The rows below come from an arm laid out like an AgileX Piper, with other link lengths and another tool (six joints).
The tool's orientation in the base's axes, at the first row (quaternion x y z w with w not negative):
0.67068, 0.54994, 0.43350, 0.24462
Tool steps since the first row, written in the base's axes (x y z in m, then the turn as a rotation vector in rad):
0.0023, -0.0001, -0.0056, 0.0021, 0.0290, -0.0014
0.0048, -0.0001, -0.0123, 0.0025, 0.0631, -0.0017
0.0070, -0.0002, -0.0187, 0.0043, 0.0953, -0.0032
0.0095, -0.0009, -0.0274, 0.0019, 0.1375, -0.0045
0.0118, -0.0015, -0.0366, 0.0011, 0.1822, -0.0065
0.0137, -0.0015, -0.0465, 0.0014, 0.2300, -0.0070
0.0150, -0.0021, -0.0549, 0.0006, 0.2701, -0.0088
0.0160, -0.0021, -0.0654, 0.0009, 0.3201, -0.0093
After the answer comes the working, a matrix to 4 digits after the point.
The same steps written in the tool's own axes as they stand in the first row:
-0.0018, -0.0033, 0.0048, 0.0271, -0.0080, 0.0068
-0.0038, -0.0074, 0.0103, 0.0594, -0.0174, 0.0124
-0.0059, -0.0113, 0.0154, 0.0896, -0.0266, 0.0194
-0.0092, -0.0168, 0.0218, 0.1292, -0.0405, 0.0243
-0.0126, -0.0228, 0.0283, 0.1710, -0.0548, 0.0313
-0.0157, -0.0298, 0.0349, 0.2163, -0.0683, 0.0389
-0.0189, -0.0357, 0.0401, 0.2538, -0.0812, 0.0451
-0.0221, -0.0437, 0.0463, 0.3011, -0.0952, 0.0530

The tool's axes in the first row as the columns of a matrix, in the base's axes (rounded; the answer above uses it unrounded):
0.0193, 0.5256, 0.8505
0.9497, -0.2755, 0.1487
0.3124, 0.8049, -0.5045

